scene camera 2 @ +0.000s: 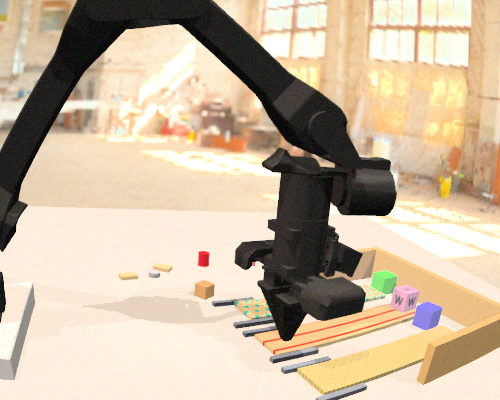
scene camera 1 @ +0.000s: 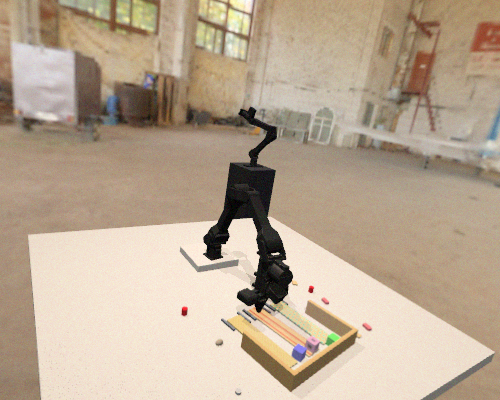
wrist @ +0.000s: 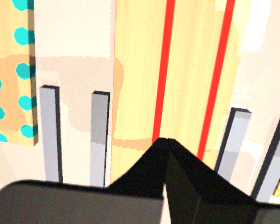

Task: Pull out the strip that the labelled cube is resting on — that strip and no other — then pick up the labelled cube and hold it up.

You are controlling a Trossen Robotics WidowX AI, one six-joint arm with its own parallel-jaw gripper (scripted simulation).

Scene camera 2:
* my gripper: 285, 339
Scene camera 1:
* my gripper: 258, 312
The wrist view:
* my gripper: 165, 146
